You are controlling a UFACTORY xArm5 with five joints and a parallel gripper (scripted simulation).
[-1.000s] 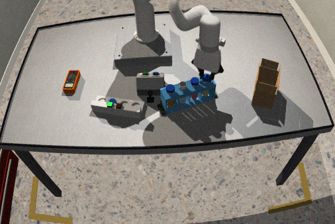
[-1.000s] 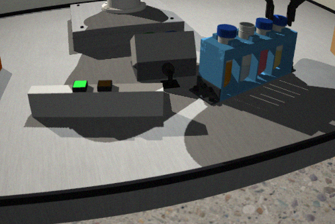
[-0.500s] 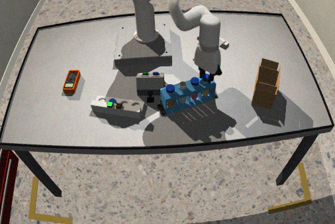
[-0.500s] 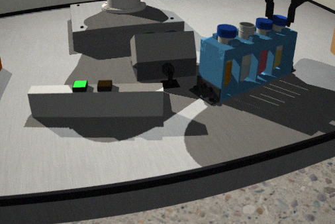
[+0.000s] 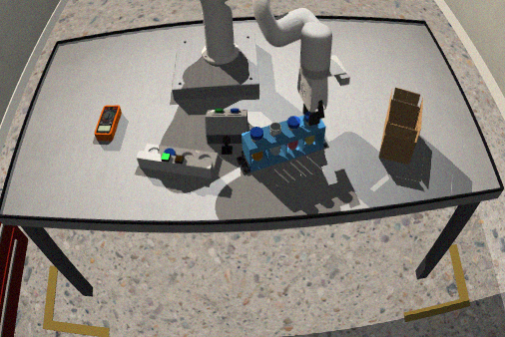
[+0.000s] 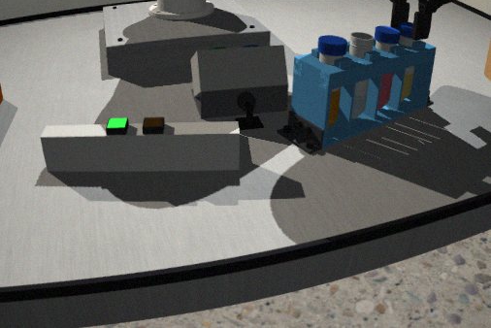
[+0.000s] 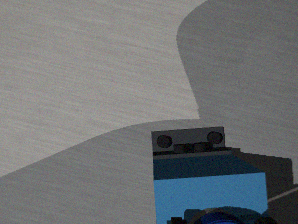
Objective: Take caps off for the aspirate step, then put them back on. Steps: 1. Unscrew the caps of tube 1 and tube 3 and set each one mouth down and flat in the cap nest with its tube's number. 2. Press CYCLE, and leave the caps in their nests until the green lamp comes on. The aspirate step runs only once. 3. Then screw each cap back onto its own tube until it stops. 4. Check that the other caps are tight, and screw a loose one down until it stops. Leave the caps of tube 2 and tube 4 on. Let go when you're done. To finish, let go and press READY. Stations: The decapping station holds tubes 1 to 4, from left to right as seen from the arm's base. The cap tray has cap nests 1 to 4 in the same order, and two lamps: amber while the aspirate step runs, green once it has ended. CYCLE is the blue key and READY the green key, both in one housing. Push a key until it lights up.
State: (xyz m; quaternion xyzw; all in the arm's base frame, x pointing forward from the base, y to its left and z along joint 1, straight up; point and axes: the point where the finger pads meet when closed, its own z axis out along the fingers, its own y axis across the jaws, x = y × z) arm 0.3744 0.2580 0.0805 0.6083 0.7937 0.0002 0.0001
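Right now my hand is 2 cm short of the blue cap, 5 cm to the left of it and 2 cm above it. Round my hand: blue key (8 cm behind, 21 cm to the right, 6 cm below); then green key (8 cm behind, 25 cm to the right, 6 cm below); then grey key housing (6 cm behind, 23 cm to the right, 8 cm below).
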